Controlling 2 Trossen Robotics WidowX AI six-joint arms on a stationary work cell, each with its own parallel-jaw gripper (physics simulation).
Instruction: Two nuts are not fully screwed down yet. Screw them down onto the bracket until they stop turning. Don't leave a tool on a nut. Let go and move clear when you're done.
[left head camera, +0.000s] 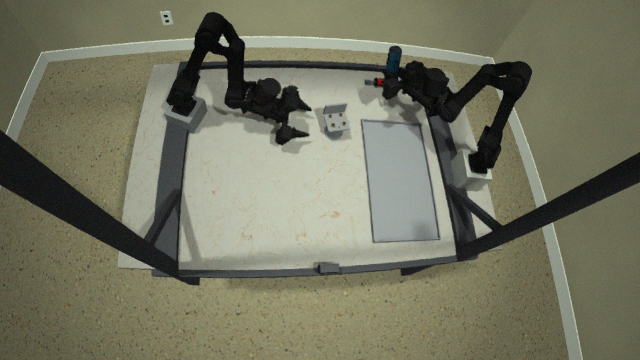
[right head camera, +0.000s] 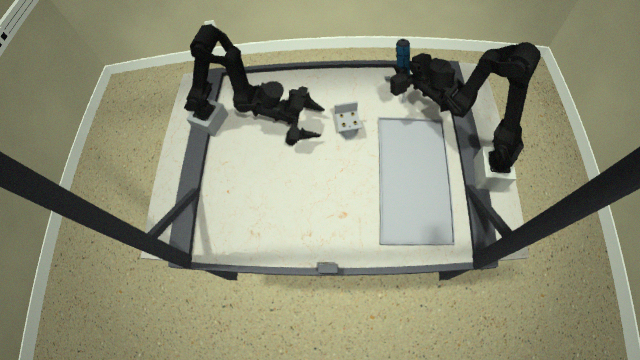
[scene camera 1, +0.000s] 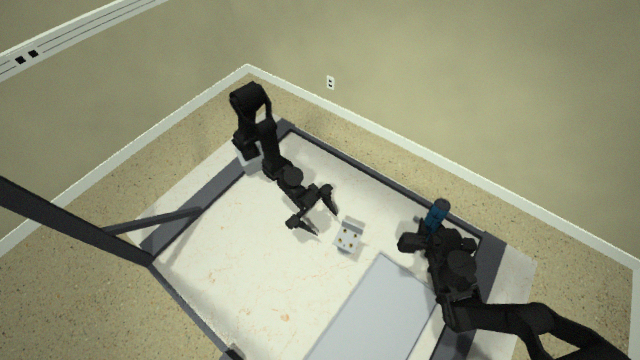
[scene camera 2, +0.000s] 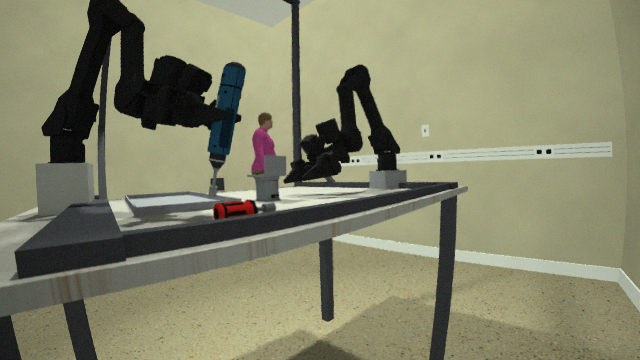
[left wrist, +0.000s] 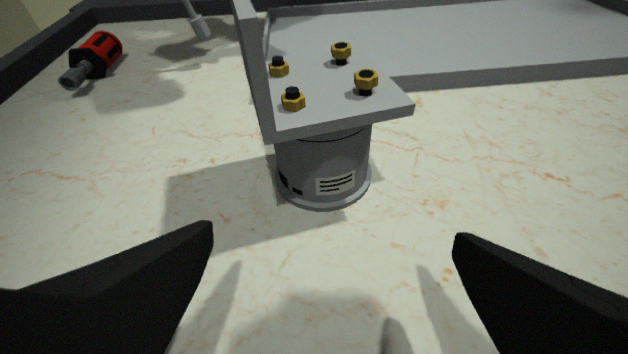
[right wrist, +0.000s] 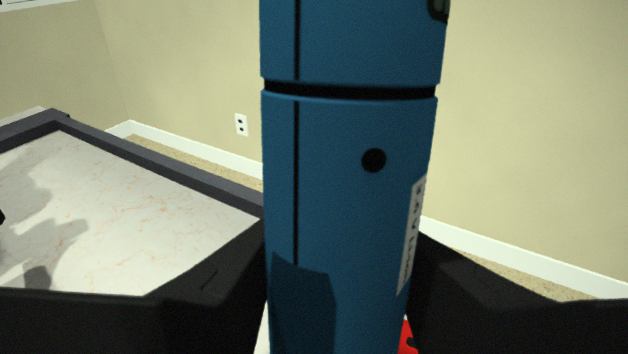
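Seen in the pictures: left gripper, fingertip midpoint: (left head camera: 310, 122) (right head camera: 322, 122) (scene camera 1: 326, 225) (scene camera 2: 292, 180) (left wrist: 333, 237); right gripper, fingertip midpoint: (left head camera: 387, 68) (right head camera: 399, 63) (scene camera 1: 428, 218) (scene camera 2: 234, 116) (right wrist: 332, 233); left arm's base, origin of the base link: (left head camera: 184, 106) (right head camera: 204, 111) (scene camera 1: 250, 152) (scene camera 2: 387, 170); right arm's base, origin of the base link: (left head camera: 477, 164) (right head camera: 499, 162).
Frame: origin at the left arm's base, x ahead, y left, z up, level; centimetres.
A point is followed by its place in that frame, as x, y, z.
The grey bracket (left head camera: 337, 121) {47.5, 13.5, 0.1} (right head camera: 348, 120) {47.3, 13.6, 0.0} (left wrist: 320, 82) {47.2, 13.7, 0.0} sits on a round grey base. In the left wrist view, two brass nuts, a rear nut (left wrist: 341, 51) {49.1, 13.1, 0.9} and a right nut (left wrist: 366, 80) {46.2, 11.2, 0.9}, stand raised above the plate; a left nut (left wrist: 279, 68) {47.2, 15.9, 0.5} and a front nut (left wrist: 293, 101) {44.3, 14.0, 0.5} sit down on it. My left gripper (left head camera: 309, 121) {39.6, 10.9, -2.0} (scene camera 1: 327, 224) {39.6, 10.9, -2.0} (left wrist: 333, 237) {39.6, 10.9, -2.0} is open and empty, low beside the bracket. My right gripper (scene camera 2: 225, 117) {56.5, 33.7, 10.0} (right wrist: 332, 233) {56.5, 33.7, 10.0} is shut on the blue electric driver (left head camera: 394, 61) {57.5, 31.5, 16.2} (scene camera 1: 436, 216) {57.9, 31.8, 16.6} (scene camera 2: 233, 82) {56.9, 35.5, 15.6} (right wrist: 350, 150) {58.9, 32.1, 14.9}, held nearly upright above the table, socket (left wrist: 200, 26) {60.0, 29.9, -2.4} down, apart from the bracket.
A red hand nut driver (left head camera: 379, 82) {56.3, 40.2, -4.1} (scene camera 2: 235, 209) {57.3, 43.1, -4.5} (left wrist: 106, 47) {57.5, 40.3, -4.4} lies on the table near the back edge, close to the right gripper. A shallow grey tray (left head camera: 402, 180) {73.5, 5.7, -6.2} (right head camera: 416, 185) {73.6, 3.9, -6.2} lies right of the bracket in the head views. A dark frame (left head camera: 300, 64) {26.8, 35.9, -4.9} borders the table.
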